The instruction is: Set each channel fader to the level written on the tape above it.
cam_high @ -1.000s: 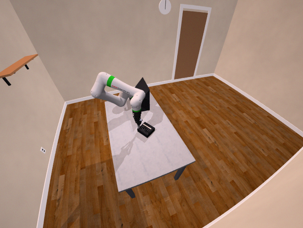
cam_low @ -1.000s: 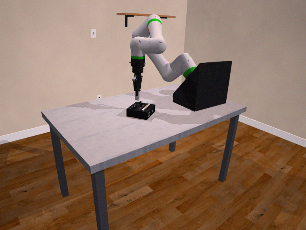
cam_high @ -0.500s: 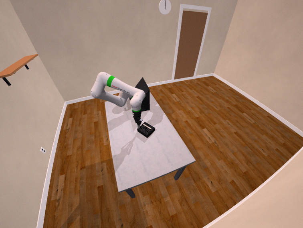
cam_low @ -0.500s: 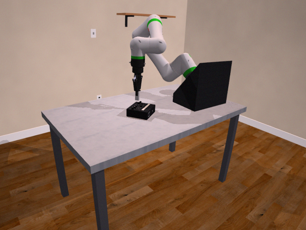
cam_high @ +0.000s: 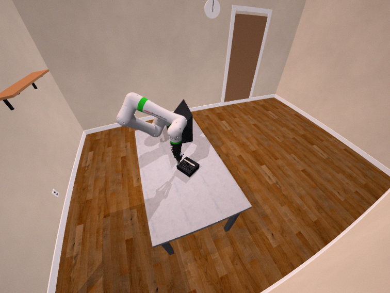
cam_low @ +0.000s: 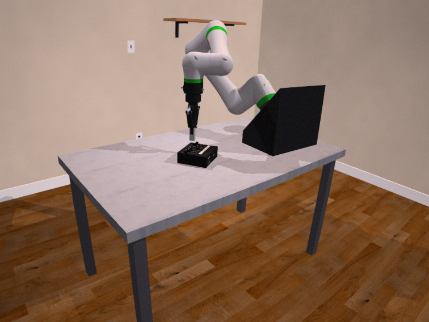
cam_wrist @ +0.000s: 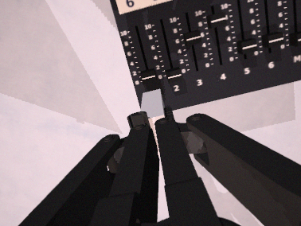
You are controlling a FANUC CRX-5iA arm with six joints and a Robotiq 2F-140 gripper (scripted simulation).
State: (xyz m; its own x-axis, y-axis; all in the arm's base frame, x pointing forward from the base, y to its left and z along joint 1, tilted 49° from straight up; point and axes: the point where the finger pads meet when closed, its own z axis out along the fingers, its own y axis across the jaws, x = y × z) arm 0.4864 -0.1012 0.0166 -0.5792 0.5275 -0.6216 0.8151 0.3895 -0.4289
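The channel 1 fader cap lies 1 cm behind my hand, 2 cm to the left of it and 4 cm below it. Round my hand: master fader cap: 9 cm ahead, 10 cm to the left, 4 cm below.
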